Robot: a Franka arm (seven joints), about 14 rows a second.
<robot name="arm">
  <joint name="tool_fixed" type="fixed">
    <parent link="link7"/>
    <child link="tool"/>
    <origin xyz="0 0 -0.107" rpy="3.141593 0 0"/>
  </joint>
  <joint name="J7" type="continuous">
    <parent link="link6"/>
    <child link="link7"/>
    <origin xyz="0.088 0 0"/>
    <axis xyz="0 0 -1"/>
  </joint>
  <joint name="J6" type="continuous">
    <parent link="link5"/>
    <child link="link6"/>
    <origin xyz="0 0 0"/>
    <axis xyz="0 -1 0"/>
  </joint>
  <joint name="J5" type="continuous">
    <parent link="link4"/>
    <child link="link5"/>
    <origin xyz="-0.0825 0 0.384"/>
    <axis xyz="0 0 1"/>
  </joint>
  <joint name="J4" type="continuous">
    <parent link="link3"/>
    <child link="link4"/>
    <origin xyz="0.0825 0 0"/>
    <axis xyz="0 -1 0"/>
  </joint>
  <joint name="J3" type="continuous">
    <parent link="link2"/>
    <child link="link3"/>
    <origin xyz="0 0 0.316"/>
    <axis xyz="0 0 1"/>
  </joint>
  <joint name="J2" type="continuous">
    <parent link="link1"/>
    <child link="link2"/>
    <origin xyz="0 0 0"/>
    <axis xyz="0 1 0"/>
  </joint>
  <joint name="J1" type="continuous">
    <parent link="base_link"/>
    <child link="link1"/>
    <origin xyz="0 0 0.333"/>
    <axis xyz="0 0 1"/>
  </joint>
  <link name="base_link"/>
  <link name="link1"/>
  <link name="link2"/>
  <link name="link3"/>
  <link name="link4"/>
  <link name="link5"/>
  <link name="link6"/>
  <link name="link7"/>
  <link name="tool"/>
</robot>
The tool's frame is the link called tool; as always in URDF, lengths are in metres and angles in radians. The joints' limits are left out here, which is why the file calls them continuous.
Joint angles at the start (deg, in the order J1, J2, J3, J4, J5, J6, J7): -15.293, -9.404, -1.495, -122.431, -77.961, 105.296, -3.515
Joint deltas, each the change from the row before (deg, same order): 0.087, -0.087, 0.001, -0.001, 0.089, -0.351, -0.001; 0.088, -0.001, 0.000, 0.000, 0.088, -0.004, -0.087; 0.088, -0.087, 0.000, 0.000, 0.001, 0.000, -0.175; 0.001, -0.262, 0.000, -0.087, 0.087, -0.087, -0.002; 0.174, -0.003, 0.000, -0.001, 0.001, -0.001, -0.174; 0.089, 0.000, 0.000, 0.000, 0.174, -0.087, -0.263; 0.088, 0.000, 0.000, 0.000, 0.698, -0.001, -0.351; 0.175, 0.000, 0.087, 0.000, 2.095, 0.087, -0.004; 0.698, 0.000, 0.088, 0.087, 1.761, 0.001, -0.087; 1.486, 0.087, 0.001, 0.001, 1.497, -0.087, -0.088
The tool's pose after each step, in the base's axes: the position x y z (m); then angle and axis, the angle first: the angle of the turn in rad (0 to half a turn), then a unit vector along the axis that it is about. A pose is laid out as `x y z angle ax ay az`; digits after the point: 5 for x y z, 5 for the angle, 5 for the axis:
0.46774 -0.22336 0.52470 1.91852 0.97159 0.13888 -0.19164
0.46803 -0.22260 0.52460 1.91988 0.97146 0.13997 -0.19149
0.46809 -0.22181 0.52537 1.91960 0.97125 0.14166 -0.19135
0.46684 -0.22160 0.52687 1.91970 0.97167 0.13973 -0.19063
0.46750 -0.22018 0.52688 1.91970 0.97124 0.14266 -0.19062
0.46760 -0.21950 0.52668 1.92289 0.97071 0.14436 -0.19205
0.46764 -0.21846 0.52579 1.93471 0.97056 0.14516 -0.19219
0.46795 -0.21515 0.52316 1.96660 0.97262 0.13947 -0.18591
0.47036 -0.20781 0.52171 1.99127 0.97407 0.13949 -0.17811
0.47510 -0.19490 0.51910 2.01113 0.97452 0.14719 -0.16926

